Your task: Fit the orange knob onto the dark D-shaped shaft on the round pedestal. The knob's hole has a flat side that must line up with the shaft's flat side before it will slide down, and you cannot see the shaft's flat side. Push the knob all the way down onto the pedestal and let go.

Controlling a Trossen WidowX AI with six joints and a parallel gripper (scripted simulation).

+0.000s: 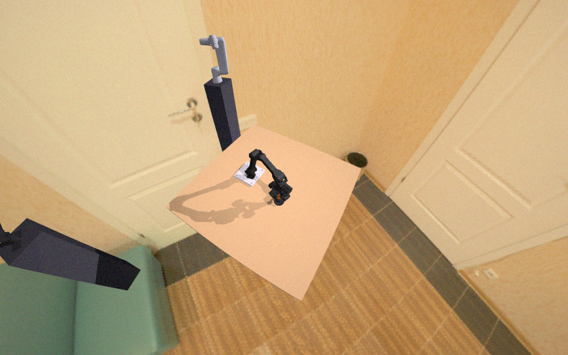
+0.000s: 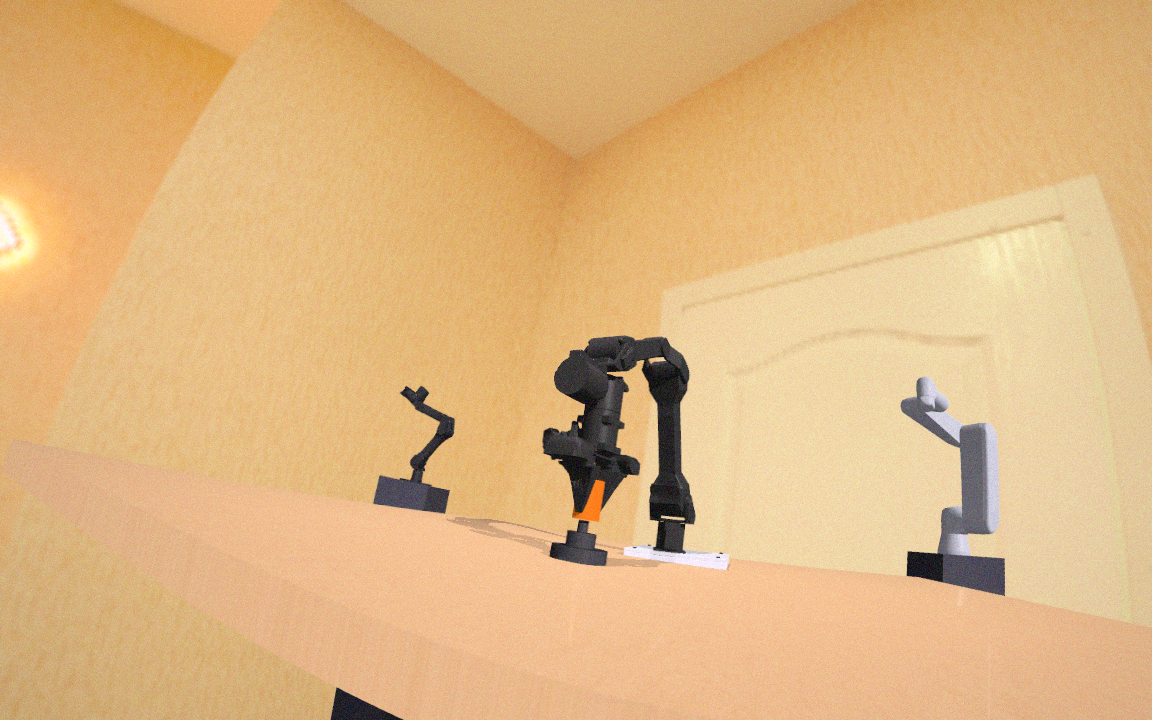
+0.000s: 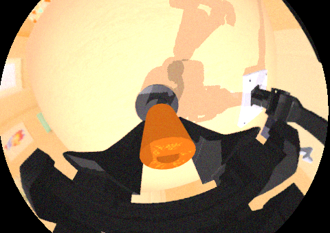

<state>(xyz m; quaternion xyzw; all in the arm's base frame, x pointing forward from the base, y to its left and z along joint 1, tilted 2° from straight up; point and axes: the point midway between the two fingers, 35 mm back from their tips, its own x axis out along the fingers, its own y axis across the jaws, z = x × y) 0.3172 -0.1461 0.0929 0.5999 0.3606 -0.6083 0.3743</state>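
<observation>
The orange knob lies 2 cm above my gripper tip. Also, from my gripper tip: round pedestal (4 cm below).
</observation>
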